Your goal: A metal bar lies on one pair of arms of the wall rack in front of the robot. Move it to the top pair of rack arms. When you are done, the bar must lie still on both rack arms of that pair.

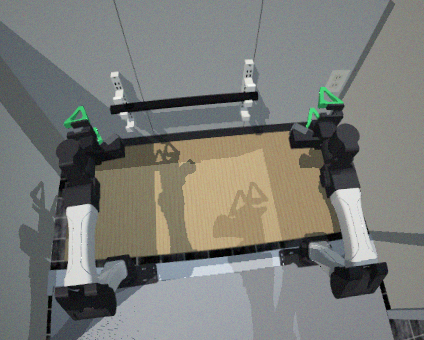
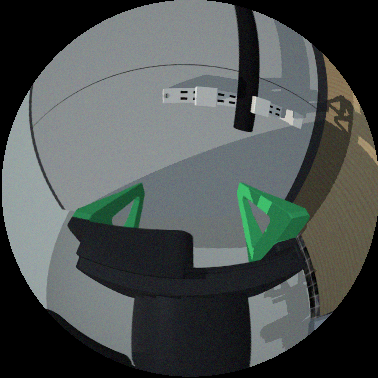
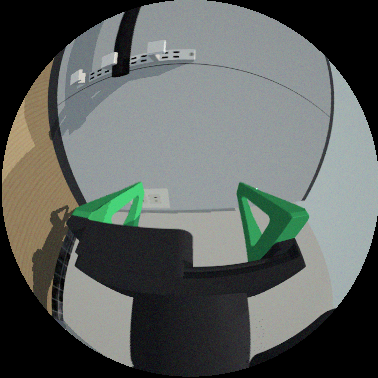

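Observation:
The black metal bar (image 1: pixel 185 102) (image 2: pixel 248 55) (image 3: pixel 125 40) lies across the middle pair of arms of the white wall rack, whose left upright (image 1: pixel 115 79) (image 2: pixel 172 95) and right upright (image 1: pixel 249 69) (image 3: pixel 187 55) stand on the wall. The top rack arms, left (image 2: pixel 206 96) and right (image 3: pixel 157 47), are above the bar and bear nothing. My left gripper (image 1: pixel 88 118) (image 2: pixel 190 187) is open and empty, left of the bar's left end and apart from it. My right gripper (image 1: pixel 317 99) (image 3: pixel 190 186) is open and empty, well to the right of the bar's right end. Both grippers are turned sideways.
A wooden table top (image 1: pixel 220 200) lies below the rack, with a dark edge strip (image 1: pixel 200 134) along the wall. A lower pair of rack arms, left (image 2: pixel 292 118) and right (image 3: pixel 77 77), sits below the bar. A wall outlet (image 1: pixel 338 80) (image 3: pixel 156 198) is near the right gripper.

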